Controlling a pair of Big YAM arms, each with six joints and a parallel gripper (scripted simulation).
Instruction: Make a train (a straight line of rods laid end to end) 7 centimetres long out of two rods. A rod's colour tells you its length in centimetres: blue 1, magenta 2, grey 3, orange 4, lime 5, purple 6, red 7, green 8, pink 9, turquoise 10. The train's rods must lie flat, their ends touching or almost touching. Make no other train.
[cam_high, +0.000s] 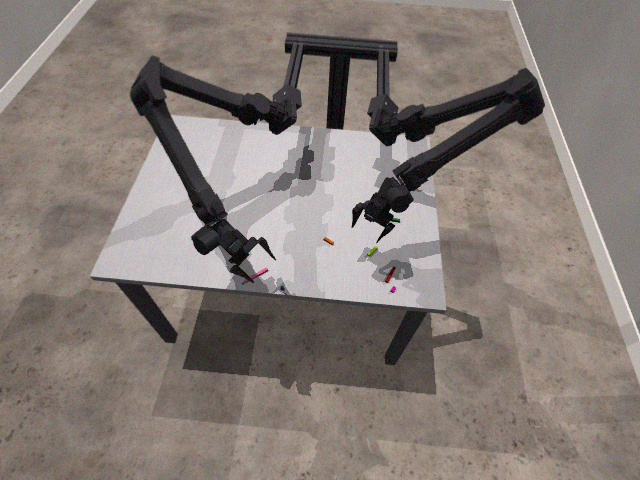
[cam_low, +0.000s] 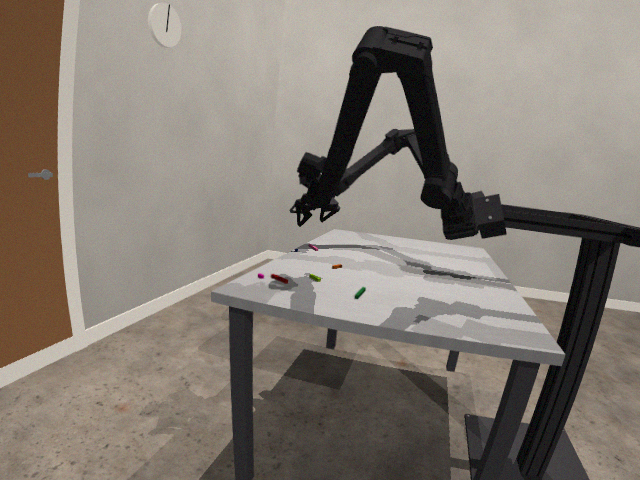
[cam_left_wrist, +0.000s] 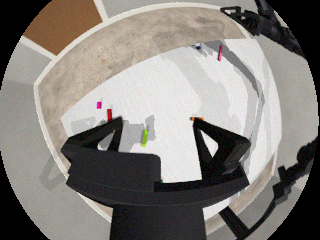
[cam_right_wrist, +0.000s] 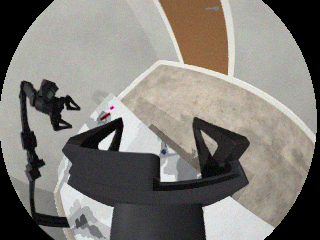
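My left hand is 17 cm above the lime rod, 4 cm to the right of it and 4 cm past it. From my left hand the other things lie so: orange rod 17 cm below, 12 cm to the right, 7 cm behind; red rod 17 cm below, 11 cm to the left, 5 cm ahead; magenta rod 17 cm below, 12 cm to the left, 11 cm ahead.
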